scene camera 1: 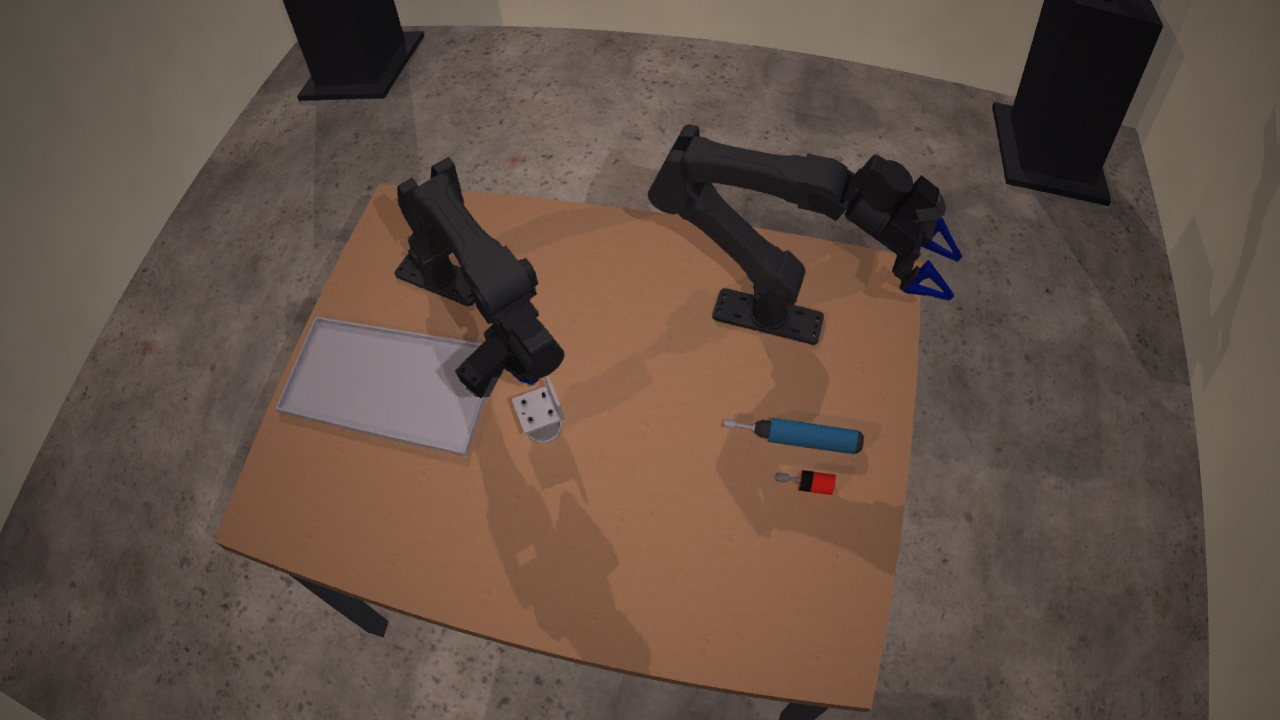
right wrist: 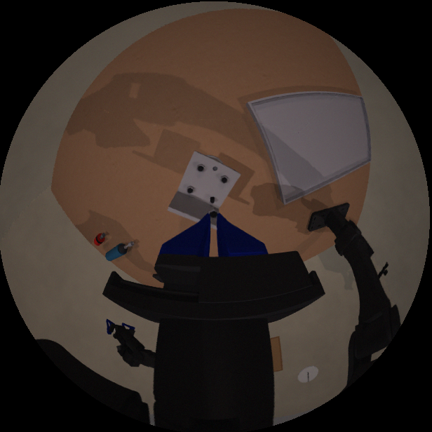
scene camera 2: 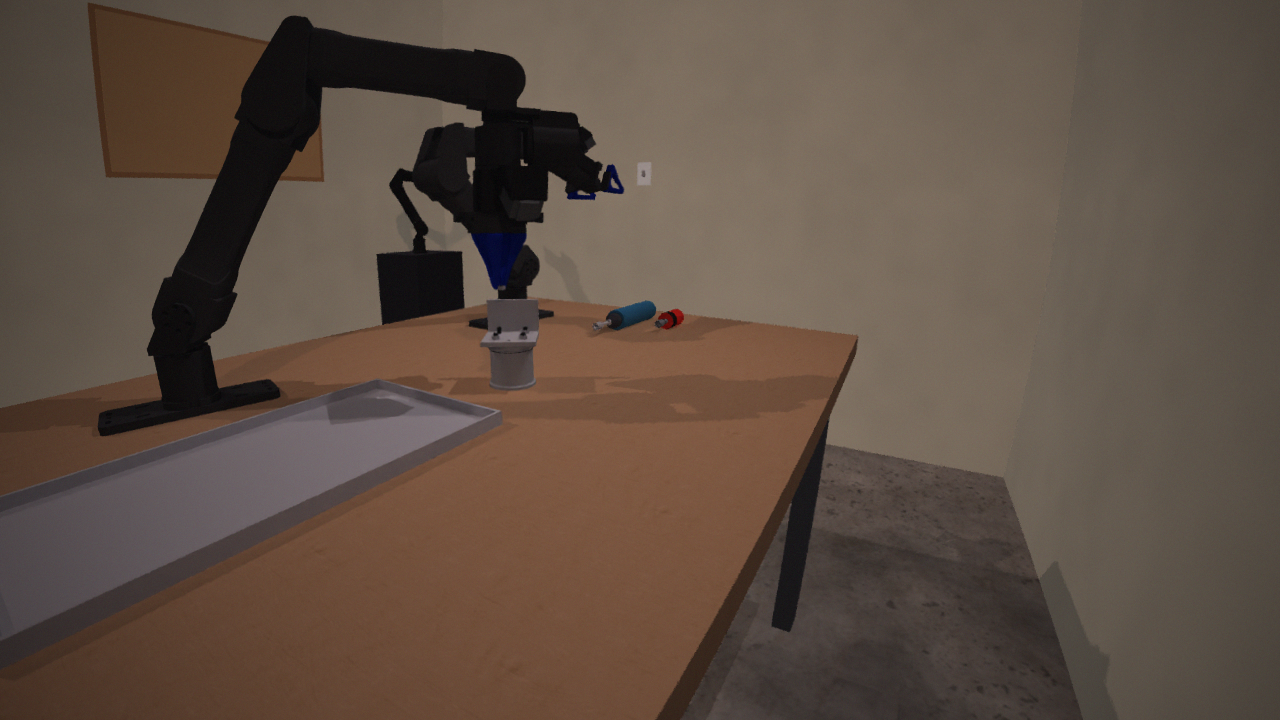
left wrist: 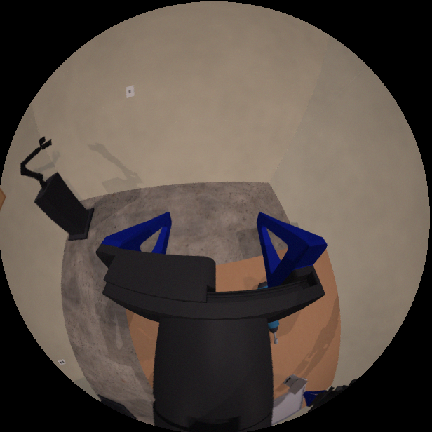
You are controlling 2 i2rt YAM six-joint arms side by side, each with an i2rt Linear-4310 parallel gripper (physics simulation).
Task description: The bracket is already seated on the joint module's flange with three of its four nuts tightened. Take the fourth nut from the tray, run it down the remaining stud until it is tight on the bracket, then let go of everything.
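Seen in the pictures: left gripper, fingertip midpoint: [scene camera 1: 956, 278] [scene camera 2: 608, 194]; right gripper, fingertip midpoint: [scene camera 1: 533, 380] [scene camera 2: 499, 288]; left arm's base, origin of the base link: [scene camera 1: 768, 317]; right arm's base, origin of the base link: [scene camera 1: 440, 278] [scene camera 2: 194, 408].
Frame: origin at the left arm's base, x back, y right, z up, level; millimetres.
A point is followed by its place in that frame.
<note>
The bracket [scene camera 1: 534, 418] @[x -346, y 310, z 66 mm] [scene camera 2: 512, 315] @[x -308, y 290, z 88 mm] [right wrist: 206, 181] sits on the round joint module [scene camera 1: 545, 434] @[x -350, y 296, z 25 mm] [scene camera 2: 512, 368] @[x -348, y 331, z 30 mm]. In the right wrist view three of its studs carry nuts; the fourth stud [right wrist: 212, 199], nearest my right fingertips, looks bare. My right gripper [scene camera 1: 528, 382] @[x -311, y 316, z 128 mm] [scene camera 2: 500, 286] @[x -311, y 316, z 128 mm] [right wrist: 213, 217] points down, shut on a small dark nut [right wrist: 213, 214], just above the bracket's upright plate in scene camera 2 and beside the bare stud in the right wrist view. My left gripper [scene camera 1: 955, 277] @[x -33, y -303, z 283 mm] [left wrist: 213, 216] is open and empty, beyond the table's edge. The tray [scene camera 1: 375, 385] @[x -348, y 654, z 4 mm] [scene camera 2: 268, 474] @[x -354, y 643, z 4 mm] [right wrist: 315, 135] shows no nut.
A blue-handled driver [scene camera 1: 814, 436] @[x -235, y -135, z 39 mm] [scene camera 2: 632, 314] @[x -249, y -98, z 28 mm] [right wrist: 116, 252] and a short red driver [scene camera 1: 819, 482] @[x -311, y -163, z 33 mm] [scene camera 2: 671, 317] @[x -321, y -133, z 26 mm] [right wrist: 100, 239] lie on the table [scene camera 1: 698, 555] @[x -473, y -7, z 0 mm]. The tray stands close beside the joint module. The upright plate rises on the bracket's side nearest my right gripper.
</note>
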